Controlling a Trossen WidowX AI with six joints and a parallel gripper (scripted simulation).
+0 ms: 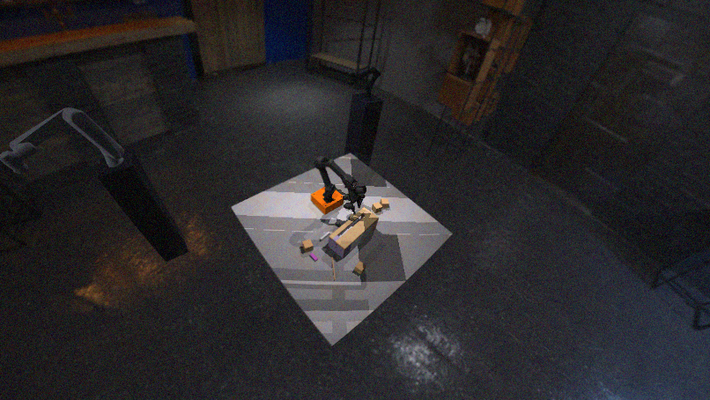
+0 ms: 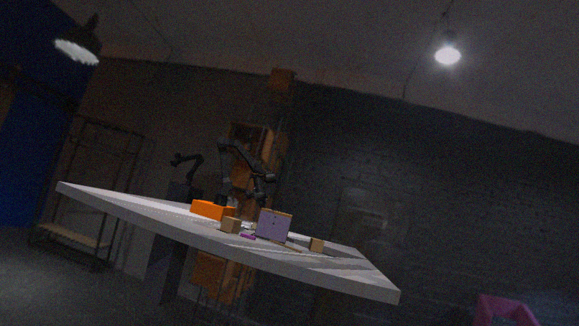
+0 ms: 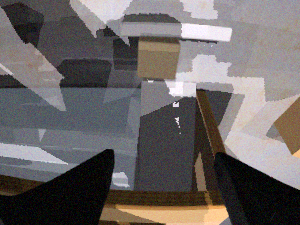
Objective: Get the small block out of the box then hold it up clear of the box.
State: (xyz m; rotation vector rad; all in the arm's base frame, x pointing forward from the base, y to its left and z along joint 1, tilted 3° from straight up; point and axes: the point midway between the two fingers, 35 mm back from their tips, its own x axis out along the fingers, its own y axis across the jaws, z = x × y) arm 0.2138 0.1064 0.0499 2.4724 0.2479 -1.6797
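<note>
My gripper tip is 20 mm past the tan block, 10 mm to the left of it and 90 mm above it. The rest, counted from my gripper tip: thin stick 260 mm ahead, 380 mm to the right, 110 mm below; box 90 mm ahead, 120 mm to the right, 50 mm below.
</note>
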